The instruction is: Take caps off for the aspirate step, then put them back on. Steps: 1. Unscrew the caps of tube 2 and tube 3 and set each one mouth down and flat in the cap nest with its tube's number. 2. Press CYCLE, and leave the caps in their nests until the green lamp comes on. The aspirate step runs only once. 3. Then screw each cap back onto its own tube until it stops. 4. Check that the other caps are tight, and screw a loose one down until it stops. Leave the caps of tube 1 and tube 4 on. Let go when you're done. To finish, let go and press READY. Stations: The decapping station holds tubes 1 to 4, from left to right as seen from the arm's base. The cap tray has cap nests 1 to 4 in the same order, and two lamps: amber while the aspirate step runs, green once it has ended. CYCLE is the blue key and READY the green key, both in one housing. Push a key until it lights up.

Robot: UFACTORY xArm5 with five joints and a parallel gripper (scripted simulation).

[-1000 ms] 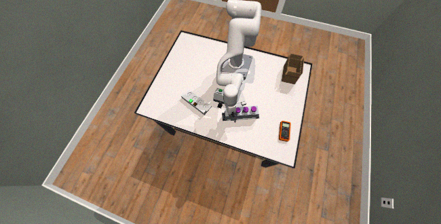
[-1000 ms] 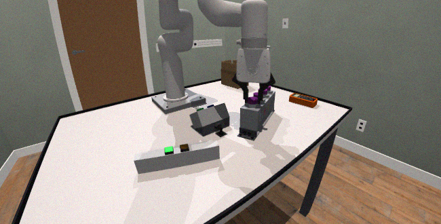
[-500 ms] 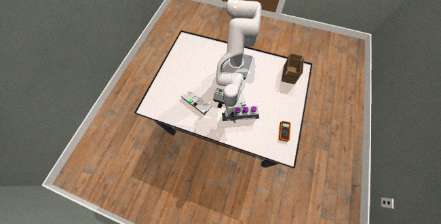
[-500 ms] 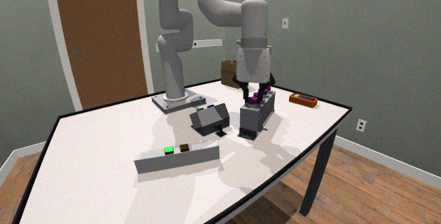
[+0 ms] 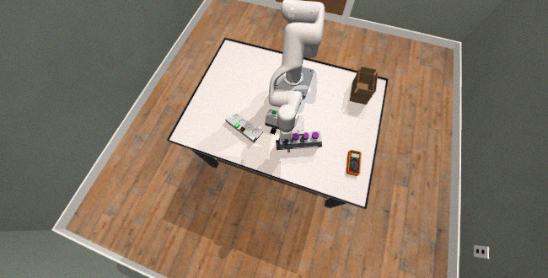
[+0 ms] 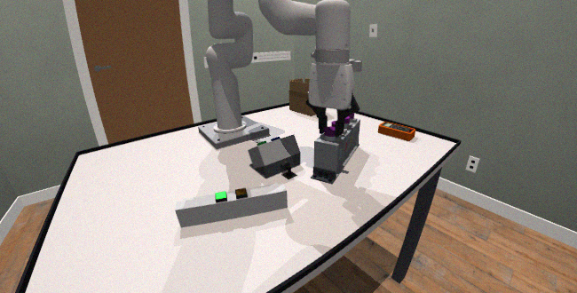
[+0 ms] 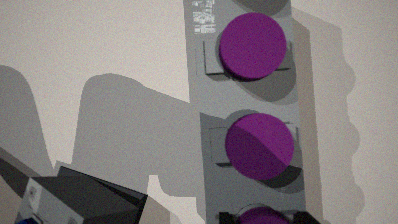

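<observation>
Right now the green key is 140 mm behind my hand, 120 mm to the right of it and 60 mm below it. Round my hand: purple cap: 40 mm behind, 100 mm to the left, 10 mm below; then blue key: 140 mm behind, 70 mm to the right, 60 mm below; then grey decapping station: 30 mm behind, 70 mm to the left, 130 mm below.
</observation>
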